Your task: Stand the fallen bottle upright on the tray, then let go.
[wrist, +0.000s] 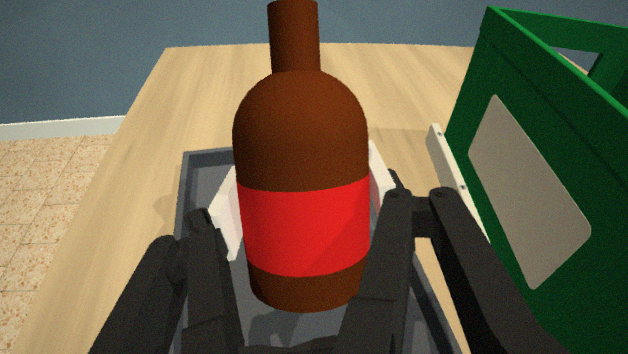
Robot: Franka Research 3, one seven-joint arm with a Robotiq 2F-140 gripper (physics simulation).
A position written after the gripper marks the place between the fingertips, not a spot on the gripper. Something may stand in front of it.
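White strip (449, 175) visible. Brown bottle (300, 142), same. Gripper (304, 171) visible too.
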